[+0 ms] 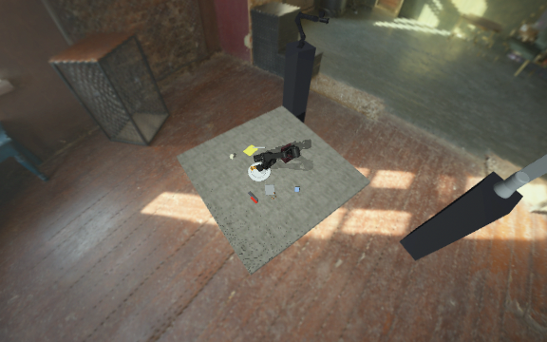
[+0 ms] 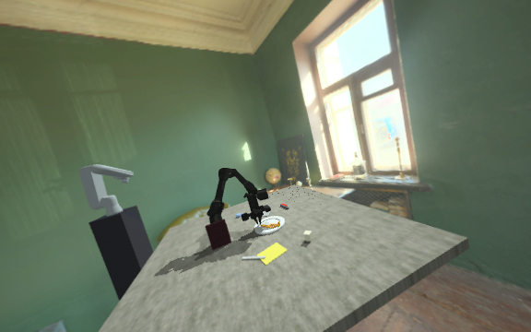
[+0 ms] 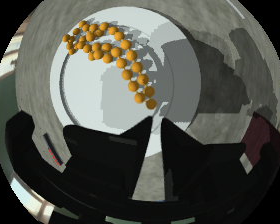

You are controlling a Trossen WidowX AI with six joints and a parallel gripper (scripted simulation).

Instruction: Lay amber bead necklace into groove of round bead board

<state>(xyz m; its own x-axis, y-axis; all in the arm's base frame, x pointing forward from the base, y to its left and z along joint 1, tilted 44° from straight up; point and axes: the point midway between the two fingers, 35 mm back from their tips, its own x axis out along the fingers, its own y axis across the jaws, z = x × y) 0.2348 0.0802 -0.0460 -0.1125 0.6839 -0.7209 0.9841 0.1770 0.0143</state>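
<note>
The board is 60 mm ahead of my gripper tip, 20 mm to the right of it and 10 mm below it. Round my gripper tip: grey square: 70 mm ahead, 190 mm to the left, 20 mm below; then white stick: 70 mm behind, 270 mm to the right, 10 mm below; then yellow card: 10 mm ahead, 280 mm to the right, 20 mm below.
</note>
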